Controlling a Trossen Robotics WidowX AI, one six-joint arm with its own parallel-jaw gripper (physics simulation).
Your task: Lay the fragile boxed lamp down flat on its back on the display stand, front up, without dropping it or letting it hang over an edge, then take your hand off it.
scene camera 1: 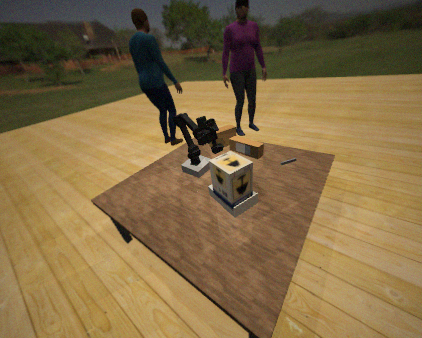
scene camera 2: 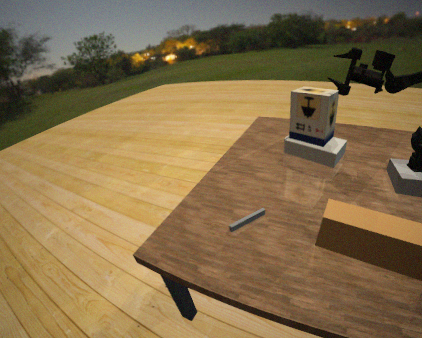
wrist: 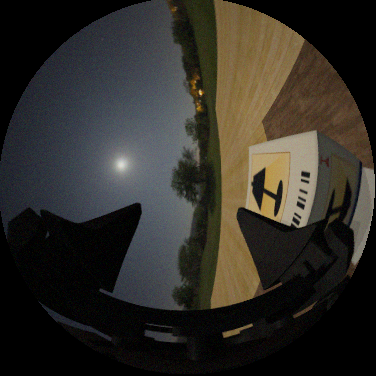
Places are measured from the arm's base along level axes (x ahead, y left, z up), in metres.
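Pixels of known places: gripper, between the fingertips: point(scene camera 1: 220, 138) point(scene camera 2: 330, 67) point(wrist: 190, 210); arm's base, origin of its link: point(scene camera 1: 195, 162) point(scene camera 2: 417, 168).
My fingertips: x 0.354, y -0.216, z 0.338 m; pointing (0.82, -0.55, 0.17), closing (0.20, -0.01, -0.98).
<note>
For each thing: its top centre in the pictures, then the offset to it from my fingertips. Level surfaces: height alone.
- brown table, height of its surface: dz -0.404 m
- long orange-brown block, centre of its top: point(scene camera 2: 385, 223) point(scene camera 1: 245, 141) dx -0.071, dy +0.586, dz -0.294 m
- thin grey bar, centre of its top: point(scene camera 2: 247, 217) point(scene camera 1: 288, 160) dx +0.288, dy +0.515, dz -0.382 m
- brown block, centre of its top: point(scene camera 1: 221, 129) dx -0.330, dy +0.677, dz -0.244 m
The boxed lamp point(scene camera 1: 231, 182) point(scene camera 2: 312, 117) point(wrist: 302, 159) is a white carton with yellow-and-black lamp pictures and a blue band round its lower end. It stands on end, taller than wide, on the low whitish display stand point(scene camera 1: 247, 204) point(scene camera 2: 310, 151) point(wrist: 365, 210). A lamp picture also shows on its top face; I cannot tell which face is the front. My black gripper point(scene camera 1: 214, 139) point(scene camera 2: 333, 67) point(wrist: 190, 210) is open and empty. It is above the box's top, on the arm's side; in the wrist view the right finger overlaps the box's image, and contact cannot be told.
On the brown table point(scene camera 1: 200, 225) point(scene camera 2: 280, 270), a long orange-brown block point(scene camera 1: 255, 148) point(scene camera 2: 370, 237) and a thin grey bar point(scene camera 1: 288, 161) point(scene camera 2: 247, 220) lie apart from the stand. Another brown block point(scene camera 1: 226, 134) is behind the arm. Two people stand beyond the table.
</note>
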